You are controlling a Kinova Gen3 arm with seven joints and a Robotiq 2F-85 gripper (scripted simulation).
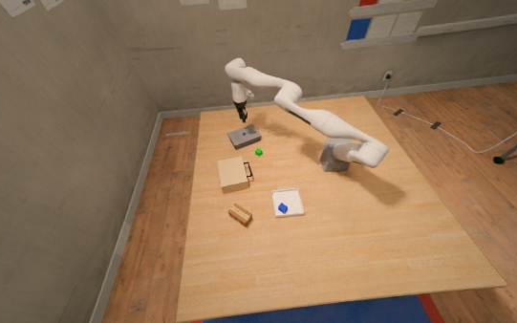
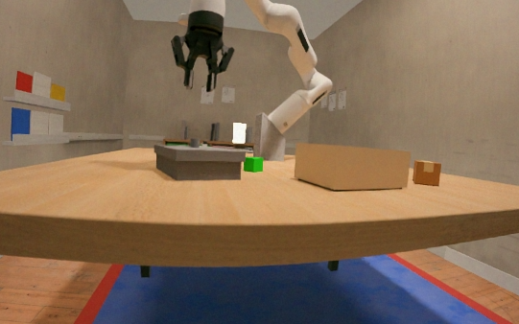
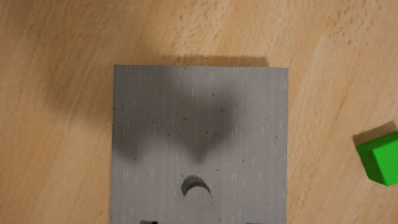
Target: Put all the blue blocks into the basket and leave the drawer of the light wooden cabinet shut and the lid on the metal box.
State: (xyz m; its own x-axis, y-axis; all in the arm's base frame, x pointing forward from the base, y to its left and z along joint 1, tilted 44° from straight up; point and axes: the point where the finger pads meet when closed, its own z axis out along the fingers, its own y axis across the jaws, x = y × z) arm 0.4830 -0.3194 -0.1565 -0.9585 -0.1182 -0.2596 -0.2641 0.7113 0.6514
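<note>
Now: the grey lid 14 cm below my hand. Round my hand: metal box (16 cm below); then green block (7 cm behind, 14 cm to the left, 17 cm below); then drawer (9 cm ahead, 29 cm to the left, 15 cm below).
</note>
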